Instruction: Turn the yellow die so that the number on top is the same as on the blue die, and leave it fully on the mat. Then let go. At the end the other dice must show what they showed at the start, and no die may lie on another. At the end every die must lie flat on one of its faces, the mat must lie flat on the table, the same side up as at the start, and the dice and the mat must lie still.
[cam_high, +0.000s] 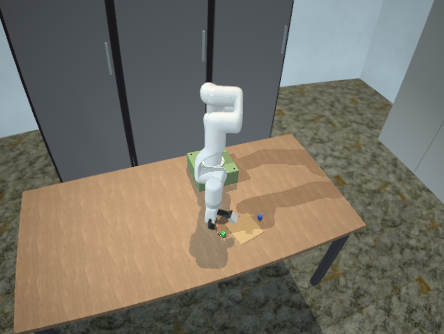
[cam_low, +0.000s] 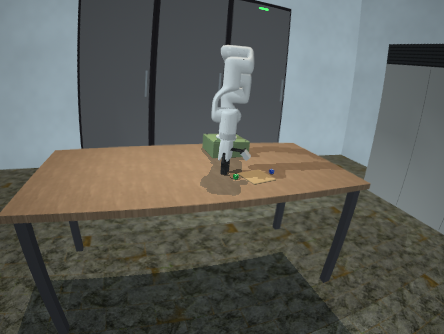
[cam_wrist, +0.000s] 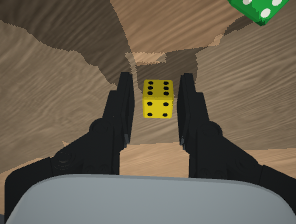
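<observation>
The yellow die is 10 mm below my hand. Also, from my hand: blue die (60 mm ahead, 240 mm to the left, 10 mm below); then tan mat (80 mm ahead, 140 mm to the left, 20 mm below); then green die (70 mm ahead, 20 mm to the left, 10 mm below).
</observation>
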